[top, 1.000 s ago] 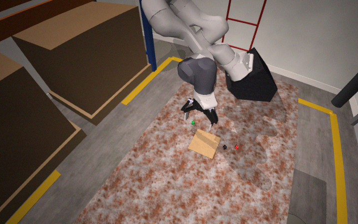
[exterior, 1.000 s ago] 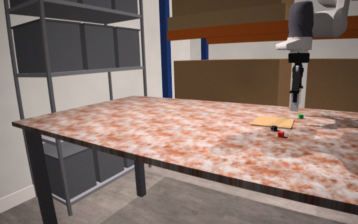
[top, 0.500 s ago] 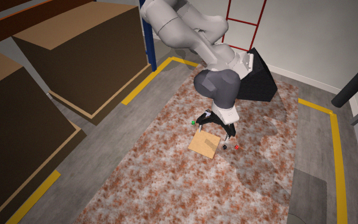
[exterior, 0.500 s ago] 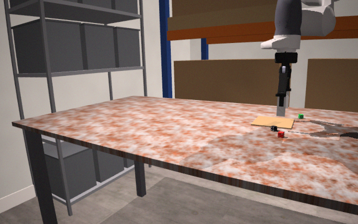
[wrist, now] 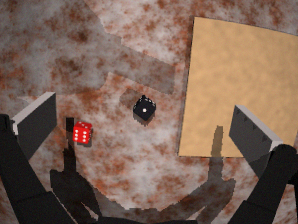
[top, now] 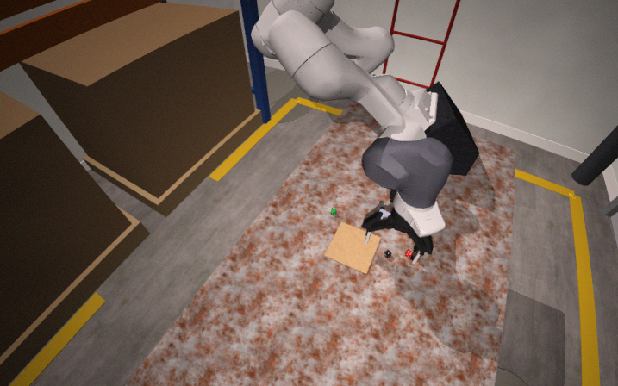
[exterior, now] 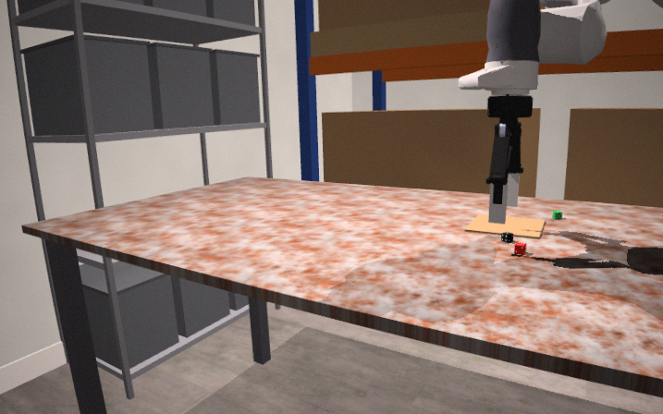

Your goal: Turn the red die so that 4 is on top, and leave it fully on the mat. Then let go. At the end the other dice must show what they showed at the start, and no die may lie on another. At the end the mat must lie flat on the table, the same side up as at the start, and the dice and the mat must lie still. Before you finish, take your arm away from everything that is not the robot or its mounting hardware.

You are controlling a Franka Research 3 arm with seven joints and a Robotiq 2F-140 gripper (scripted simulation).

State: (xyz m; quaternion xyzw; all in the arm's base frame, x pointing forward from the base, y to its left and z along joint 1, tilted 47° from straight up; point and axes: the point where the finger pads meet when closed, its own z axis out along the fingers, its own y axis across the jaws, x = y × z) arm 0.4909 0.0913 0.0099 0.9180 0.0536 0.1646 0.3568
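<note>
Right now the black die is 50 mm below my hand and 10 mm behind it. The rest, counted from my hand: red die (60 mm to the left, 50 mm below, 40 mm behind); then green die (220 mm to the right, 90 mm behind, 50 mm below); then tan mat (110 mm to the right, 60 mm below, 10 mm ahead).
</note>
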